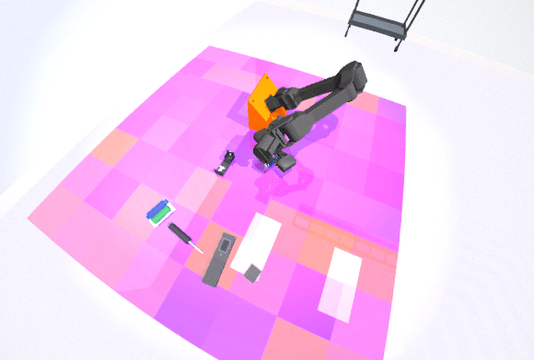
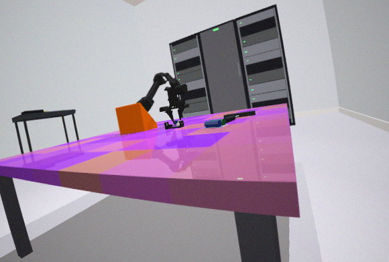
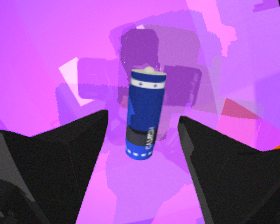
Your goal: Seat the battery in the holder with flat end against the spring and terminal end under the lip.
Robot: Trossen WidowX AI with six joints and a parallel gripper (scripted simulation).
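Now: gripper tip 10 mm above the battery. The rest, counted from my gripper tip: white tray: 390 mm ahead, 240 mm to the right, 10 mm below; grey remote: 400 mm ahead, 30 mm to the left, 10 mm below; screwdriver: 410 mm ahead, 90 mm to the right, 10 mm below.
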